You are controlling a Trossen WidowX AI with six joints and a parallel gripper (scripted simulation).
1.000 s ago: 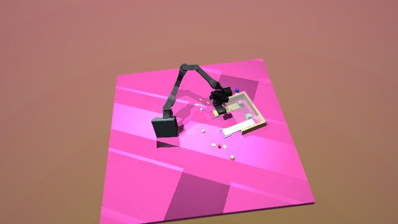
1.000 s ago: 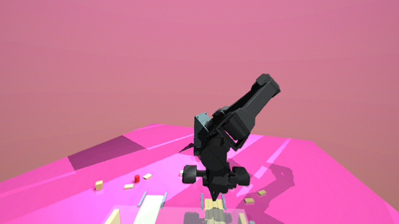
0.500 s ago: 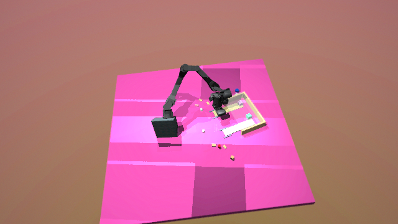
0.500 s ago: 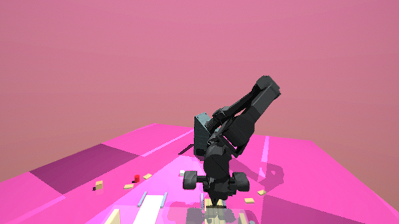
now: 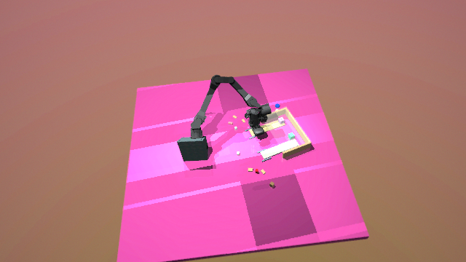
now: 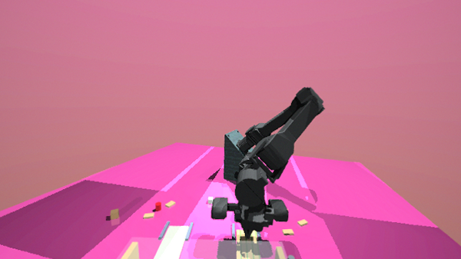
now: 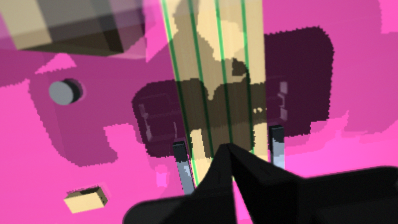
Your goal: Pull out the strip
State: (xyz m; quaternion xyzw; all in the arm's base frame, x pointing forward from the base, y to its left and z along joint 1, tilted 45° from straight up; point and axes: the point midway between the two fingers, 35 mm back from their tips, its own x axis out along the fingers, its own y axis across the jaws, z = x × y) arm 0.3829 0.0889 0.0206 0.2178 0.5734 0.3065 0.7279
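My gripper tip is now 110 mm to the right of the grey ball and 40 mm short of it. Round my gripper tip: white strip (170 mm to the right, 130 mm ahead); blue ball (200 mm ahead, 190 mm to the left).
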